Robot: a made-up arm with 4 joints.
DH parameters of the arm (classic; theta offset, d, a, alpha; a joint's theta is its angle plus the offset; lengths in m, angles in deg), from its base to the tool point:
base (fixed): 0 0 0 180
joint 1: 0 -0.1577 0.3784 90
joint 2: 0 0.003 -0.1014 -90
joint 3: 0 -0.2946 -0.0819 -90
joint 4: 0 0.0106 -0.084 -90
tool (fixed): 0 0.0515 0 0
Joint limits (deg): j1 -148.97..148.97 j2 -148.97..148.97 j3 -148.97..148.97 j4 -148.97..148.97
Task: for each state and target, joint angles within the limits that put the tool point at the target. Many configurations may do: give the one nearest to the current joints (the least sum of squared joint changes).
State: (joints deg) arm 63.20 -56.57 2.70 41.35
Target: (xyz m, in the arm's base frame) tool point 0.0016 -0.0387 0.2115
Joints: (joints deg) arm 57.30 -33.14 -4.32 69.74
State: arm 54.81 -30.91 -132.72 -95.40
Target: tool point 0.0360 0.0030 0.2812
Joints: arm 11.21 -55.49 -143.50 -112.02
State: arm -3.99 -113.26 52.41 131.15
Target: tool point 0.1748 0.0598 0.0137
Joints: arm -5.78 -90.49 54.38 137.08
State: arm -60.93 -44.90 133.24 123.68
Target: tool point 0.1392 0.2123 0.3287
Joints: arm -46.36 -17.08 135.63 140.18
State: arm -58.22 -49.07 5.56 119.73
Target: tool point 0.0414 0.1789 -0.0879
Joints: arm -71.70 -93.44 10.58 90.74
